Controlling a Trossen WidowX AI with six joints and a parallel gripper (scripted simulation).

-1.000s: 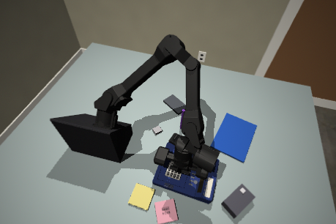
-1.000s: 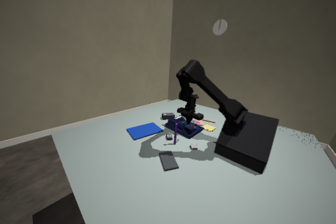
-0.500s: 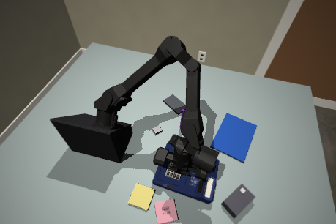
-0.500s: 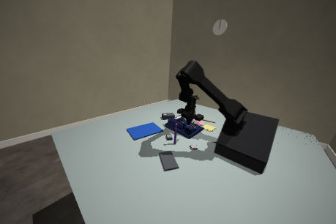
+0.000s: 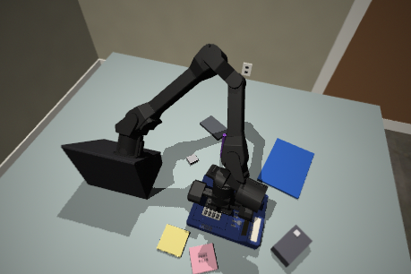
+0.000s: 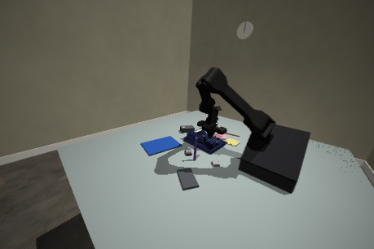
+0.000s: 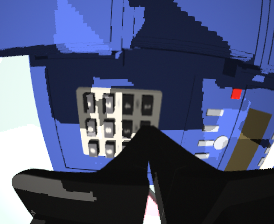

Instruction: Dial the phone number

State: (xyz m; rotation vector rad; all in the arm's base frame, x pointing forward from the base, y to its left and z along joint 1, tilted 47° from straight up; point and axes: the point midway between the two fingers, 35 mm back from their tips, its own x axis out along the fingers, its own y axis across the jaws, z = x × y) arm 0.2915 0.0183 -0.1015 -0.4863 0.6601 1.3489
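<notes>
My gripper is now 40 mm above the dark blue desk phone, 30 mm short of it and 20 mm to the right of it. From my hand the other things lie so: handset: 70 mm to the left, 30 mm ahead, 20 mm below; small grey item: 180 mm to the left, 120 mm behind, 60 mm below; purple pen: 220 mm to the left, 20 mm behind.
</notes>
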